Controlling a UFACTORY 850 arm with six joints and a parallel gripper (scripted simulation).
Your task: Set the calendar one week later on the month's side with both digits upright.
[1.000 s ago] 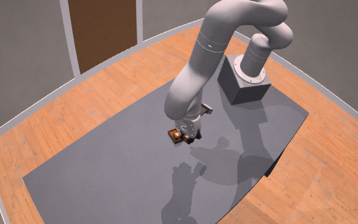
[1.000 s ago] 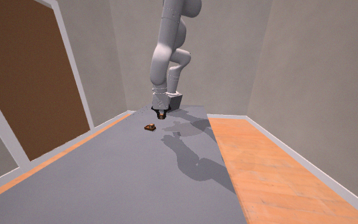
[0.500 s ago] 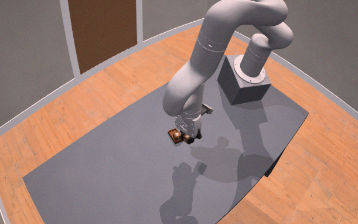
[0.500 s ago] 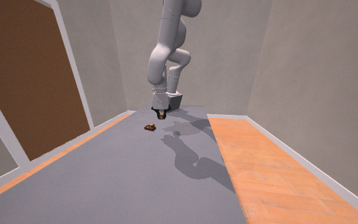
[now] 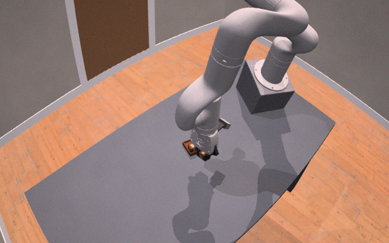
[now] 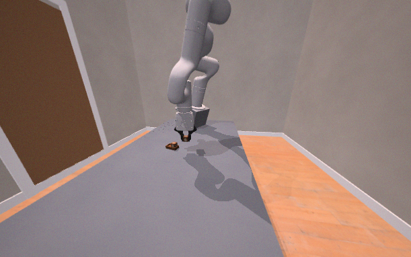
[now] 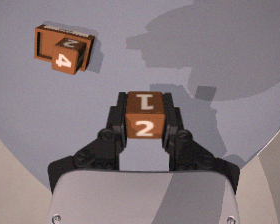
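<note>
Right now the brown wooden calendar tray is 20 mm behind my hand, 110 mm to the right of it and 80 mm below it. Also, from my hand: number cube (10 mm below).
</note>
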